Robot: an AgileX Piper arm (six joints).
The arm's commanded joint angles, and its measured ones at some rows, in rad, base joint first. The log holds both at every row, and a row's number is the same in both.
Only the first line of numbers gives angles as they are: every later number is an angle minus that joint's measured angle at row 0.
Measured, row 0: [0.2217, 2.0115, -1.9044, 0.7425, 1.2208, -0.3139]
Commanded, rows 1 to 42: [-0.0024, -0.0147, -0.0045, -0.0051, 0.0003, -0.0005]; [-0.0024, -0.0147, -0.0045, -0.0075, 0.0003, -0.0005]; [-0.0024, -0.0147, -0.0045, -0.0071, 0.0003, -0.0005]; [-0.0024, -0.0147, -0.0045, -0.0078, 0.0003, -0.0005]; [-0.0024, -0.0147, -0.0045, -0.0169, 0.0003, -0.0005]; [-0.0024, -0.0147, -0.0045, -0.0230, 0.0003, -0.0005]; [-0.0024, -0.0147, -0.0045, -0.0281, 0.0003, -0.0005]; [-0.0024, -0.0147, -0.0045, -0.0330, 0.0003, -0.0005]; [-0.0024, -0.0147, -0.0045, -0.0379, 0.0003, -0.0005]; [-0.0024, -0.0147, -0.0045, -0.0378, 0.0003, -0.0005]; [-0.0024, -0.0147, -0.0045, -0.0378, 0.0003, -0.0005]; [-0.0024, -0.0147, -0.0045, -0.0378, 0.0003, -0.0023]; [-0.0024, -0.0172, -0.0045, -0.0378, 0.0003, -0.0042]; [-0.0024, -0.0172, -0.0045, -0.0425, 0.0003, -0.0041]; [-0.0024, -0.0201, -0.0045, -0.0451, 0.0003, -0.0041]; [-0.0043, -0.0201, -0.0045, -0.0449, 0.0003, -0.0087]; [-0.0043, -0.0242, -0.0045, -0.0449, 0.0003, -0.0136]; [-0.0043, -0.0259, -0.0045, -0.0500, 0.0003, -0.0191]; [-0.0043, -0.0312, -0.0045, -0.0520, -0.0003, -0.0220]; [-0.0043, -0.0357, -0.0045, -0.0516, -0.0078, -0.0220]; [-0.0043, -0.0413, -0.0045, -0.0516, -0.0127, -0.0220]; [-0.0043, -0.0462, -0.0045, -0.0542, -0.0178, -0.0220]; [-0.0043, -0.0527, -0.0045, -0.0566, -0.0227, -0.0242]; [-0.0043, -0.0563, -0.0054, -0.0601, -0.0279, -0.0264]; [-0.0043, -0.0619, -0.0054, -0.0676, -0.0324, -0.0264]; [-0.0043, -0.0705, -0.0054, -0.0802, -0.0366, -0.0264]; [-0.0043, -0.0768, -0.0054, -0.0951, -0.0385, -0.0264]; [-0.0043, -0.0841, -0.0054, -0.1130, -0.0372, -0.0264]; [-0.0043, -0.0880, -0.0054, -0.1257, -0.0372, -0.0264]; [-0.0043, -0.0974, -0.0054, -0.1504, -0.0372, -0.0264]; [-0.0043, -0.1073, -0.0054, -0.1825, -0.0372, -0.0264]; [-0.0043, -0.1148, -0.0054, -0.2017, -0.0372, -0.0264]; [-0.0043, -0.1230, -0.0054, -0.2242, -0.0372, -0.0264]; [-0.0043, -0.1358, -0.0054, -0.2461, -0.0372, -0.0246]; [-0.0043, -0.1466, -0.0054, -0.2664, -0.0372, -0.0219]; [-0.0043, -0.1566, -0.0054, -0.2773, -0.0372, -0.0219]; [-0.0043, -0.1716, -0.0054, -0.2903, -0.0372, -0.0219]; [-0.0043, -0.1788, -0.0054, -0.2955, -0.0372, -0.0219]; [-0.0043, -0.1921, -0.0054, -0.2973, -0.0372, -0.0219]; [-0.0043, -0.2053, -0.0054, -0.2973, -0.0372, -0.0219]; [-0.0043, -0.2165, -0.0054, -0.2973, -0.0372, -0.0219]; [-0.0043, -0.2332, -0.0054, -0.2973, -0.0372, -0.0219]
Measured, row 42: [-0.0017, -0.1874, 0.0000, -0.2893, -0.0293, -0.0198]
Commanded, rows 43 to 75: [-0.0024, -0.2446, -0.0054, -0.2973, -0.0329, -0.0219]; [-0.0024, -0.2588, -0.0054, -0.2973, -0.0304, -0.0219]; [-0.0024, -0.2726, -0.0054, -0.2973, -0.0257, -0.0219]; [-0.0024, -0.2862, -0.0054, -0.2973, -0.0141, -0.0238]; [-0.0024, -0.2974, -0.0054, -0.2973, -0.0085, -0.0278]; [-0.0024, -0.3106, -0.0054, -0.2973, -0.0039, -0.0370]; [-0.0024, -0.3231, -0.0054, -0.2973, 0.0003, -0.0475]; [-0.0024, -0.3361, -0.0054, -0.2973, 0.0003, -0.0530]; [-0.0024, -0.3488, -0.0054, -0.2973, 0.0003, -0.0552]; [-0.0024, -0.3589, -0.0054, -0.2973, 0.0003, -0.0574]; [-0.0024, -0.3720, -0.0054, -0.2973, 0.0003, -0.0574]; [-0.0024, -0.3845, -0.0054, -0.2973, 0.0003, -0.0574]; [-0.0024, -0.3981, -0.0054, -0.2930, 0.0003, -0.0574]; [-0.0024, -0.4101, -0.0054, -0.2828, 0.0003, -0.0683]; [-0.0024, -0.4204, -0.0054, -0.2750, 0.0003, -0.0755]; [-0.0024, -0.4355, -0.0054, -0.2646, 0.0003, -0.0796]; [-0.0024, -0.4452, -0.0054, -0.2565, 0.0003, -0.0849]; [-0.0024, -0.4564, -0.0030, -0.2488, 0.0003, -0.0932]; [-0.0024, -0.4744, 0.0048, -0.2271, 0.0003, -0.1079]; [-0.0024, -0.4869, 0.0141, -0.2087, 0.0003, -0.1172]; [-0.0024, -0.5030, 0.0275, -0.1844, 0.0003, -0.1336]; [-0.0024, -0.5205, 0.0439, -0.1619, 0.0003, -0.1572]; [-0.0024, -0.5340, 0.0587, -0.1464, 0.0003, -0.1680]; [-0.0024, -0.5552, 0.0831, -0.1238, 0.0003, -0.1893]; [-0.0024, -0.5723, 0.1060, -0.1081, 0.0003, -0.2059]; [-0.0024, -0.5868, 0.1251, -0.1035, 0.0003, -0.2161]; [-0.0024, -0.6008, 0.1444, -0.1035, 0.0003, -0.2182]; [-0.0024, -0.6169, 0.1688, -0.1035, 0.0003, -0.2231]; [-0.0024, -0.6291, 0.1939, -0.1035, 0.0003, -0.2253]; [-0.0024, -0.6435, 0.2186, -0.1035, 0.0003, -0.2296]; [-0.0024, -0.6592, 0.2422, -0.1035, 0.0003, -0.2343]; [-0.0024, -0.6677, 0.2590, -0.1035, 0.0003, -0.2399]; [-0.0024, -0.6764, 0.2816, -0.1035, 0.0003, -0.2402]
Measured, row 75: [-0.0017, -0.6484, 0.2298, -0.1125, 0.0019, -0.2192]
